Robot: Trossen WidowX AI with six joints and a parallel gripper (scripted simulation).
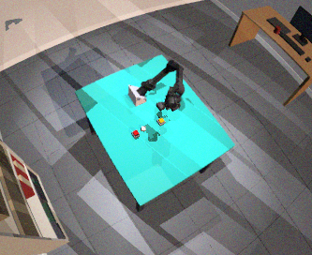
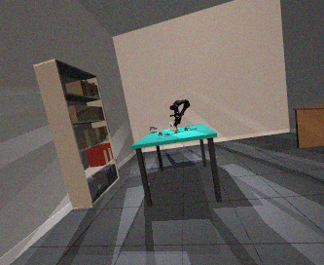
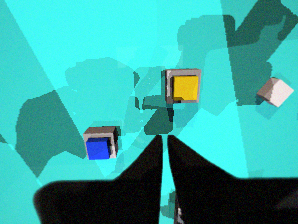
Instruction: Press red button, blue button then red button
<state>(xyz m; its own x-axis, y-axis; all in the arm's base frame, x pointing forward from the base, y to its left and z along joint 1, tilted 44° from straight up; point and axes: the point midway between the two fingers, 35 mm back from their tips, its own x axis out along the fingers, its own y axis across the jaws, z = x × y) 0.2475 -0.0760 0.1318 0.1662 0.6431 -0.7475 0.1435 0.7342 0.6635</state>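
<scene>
My gripper tip is now 120 mm above the blue button, 100 mm to the right of it and 60 mm past it. Round my gripper tip: white block: 190 mm to the right, 140 mm below, 30 mm behind; then yellow button: 120 mm below, 40 mm to the right, 10 mm ahead; then red button: 260 mm to the right, 120 mm below, 30 mm behind.
</scene>
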